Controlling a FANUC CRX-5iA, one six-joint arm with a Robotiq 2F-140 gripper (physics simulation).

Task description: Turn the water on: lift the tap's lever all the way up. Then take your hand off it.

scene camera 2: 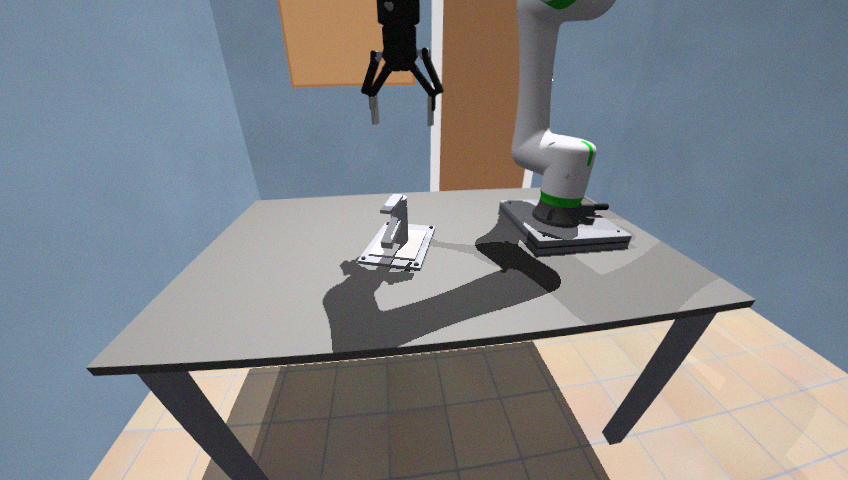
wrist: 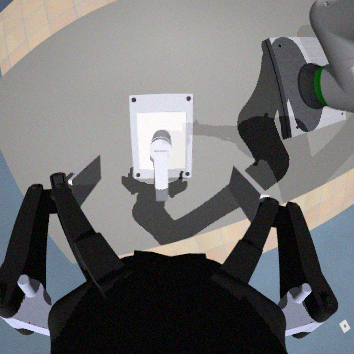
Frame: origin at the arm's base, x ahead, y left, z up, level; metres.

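Where they show: gripper, fingertip midpoint: (scene camera 2: 402, 124) (wrist: 166, 171); arm's base, origin of the base link: (scene camera 2: 555, 217) (wrist: 313, 85).
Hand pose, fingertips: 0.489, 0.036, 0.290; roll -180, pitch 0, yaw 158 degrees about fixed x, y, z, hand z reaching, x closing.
Note:
Each offset is from my fingertips to the top centre of the thing, as dx, dy, dz. "pt": to the spot under its first point. Level surfaces: height alone.
The tap @[pt +0.009, +0.043, -0.248] (scene camera 2: 402, 221) (wrist: 161, 136) is a pale grey column on a white plate @[+0.018, +0.022, -0.320] (scene camera 2: 429, 234) (wrist: 160, 103). Its lever @[+0.033, +0.075, -0.176] (scene camera 2: 390, 205) (wrist: 160, 167) is the short flat bar at the column's top. In scene camera 2 it points toward the table's front and looks near level or slightly tipped down; its exact angle is hard to tell. The spout @[pt +0.041, +0.114, -0.249] (scene camera 2: 390, 234) (wrist: 160, 195) slopes down below it; in the wrist view the lever mostly hides it. My gripper (scene camera 2: 402, 124) (wrist: 166, 171) is wide open and empty, pointing down well above the tap, with a finger on either side in the wrist view.
The tap's plate lies on the grey table @[dz -0.332] (scene camera 2: 238, 279) (wrist: 65, 115). The robot's base plate (scene camera 2: 595, 236) (wrist: 332, 117) stands to the right of the tap, with the lower arm (scene camera 2: 568, 172) rising from it. The arm's shadow falls across the table in front of the tap.

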